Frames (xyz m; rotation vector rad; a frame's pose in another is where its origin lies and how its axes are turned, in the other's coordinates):
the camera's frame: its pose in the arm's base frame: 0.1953 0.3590 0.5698 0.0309 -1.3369 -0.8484
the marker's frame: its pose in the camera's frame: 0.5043 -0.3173 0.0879 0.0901 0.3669 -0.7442
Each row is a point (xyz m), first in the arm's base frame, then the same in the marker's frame.
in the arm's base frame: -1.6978 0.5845 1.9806
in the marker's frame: -0.4455 0.4112 2.0176
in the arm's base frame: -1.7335 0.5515 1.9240
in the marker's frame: -0.4204 0.3412 2.0239
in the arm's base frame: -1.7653 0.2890 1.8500
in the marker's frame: -0.1716 0.2283 1.9970
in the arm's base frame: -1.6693 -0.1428 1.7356
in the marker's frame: 0.2332 0.1106 1.8209
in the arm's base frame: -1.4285 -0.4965 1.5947
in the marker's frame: 0.5514 0.0389 1.5101
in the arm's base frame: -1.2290 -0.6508 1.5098
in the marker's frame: 0.6829 0.0256 1.2792
